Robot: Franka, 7 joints.
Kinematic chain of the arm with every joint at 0, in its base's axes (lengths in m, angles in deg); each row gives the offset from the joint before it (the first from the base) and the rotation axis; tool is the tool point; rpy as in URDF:
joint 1: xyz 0 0 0.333 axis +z
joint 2: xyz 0 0 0 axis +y
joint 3: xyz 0 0 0.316 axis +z
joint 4: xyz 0.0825 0 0 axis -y
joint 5: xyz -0.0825 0 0.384 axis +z
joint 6: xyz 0 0 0 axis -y
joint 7: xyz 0.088 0 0 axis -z
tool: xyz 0 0 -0.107 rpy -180 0 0
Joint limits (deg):
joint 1: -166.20..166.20
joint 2: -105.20..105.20
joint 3: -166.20..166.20
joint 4: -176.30..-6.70
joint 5: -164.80..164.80
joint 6: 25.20..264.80
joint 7: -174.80..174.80
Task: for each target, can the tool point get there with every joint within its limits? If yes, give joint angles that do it. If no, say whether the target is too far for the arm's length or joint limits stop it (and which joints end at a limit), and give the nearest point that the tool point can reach.
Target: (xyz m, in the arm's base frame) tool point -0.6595 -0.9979 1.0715
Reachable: no: too far | nearest point -0.4025 -0.6090 0.7837 | short by 0.548 m
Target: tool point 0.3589 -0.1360 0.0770
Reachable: yes | joints -106.48 73.23 49.81 -145.32 108.89 116.50 24.65
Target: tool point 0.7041 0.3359 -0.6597
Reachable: no: too far | nearest point 0.5019 0.2395 -0.2854 | short by 0.436 m
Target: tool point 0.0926 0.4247 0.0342
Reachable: yes | joints 86.51 48.03 -20.72 -130.49 -71.62 204.38 90.11
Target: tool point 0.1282 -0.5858 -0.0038
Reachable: yes | joints -134.45 88.29 55.35 -97.69 1.33 136.51 -35.17
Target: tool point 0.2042 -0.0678 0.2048
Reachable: yes | joints -51.38 13.55 20.63 -153.19 16.33 67.19 -14.65
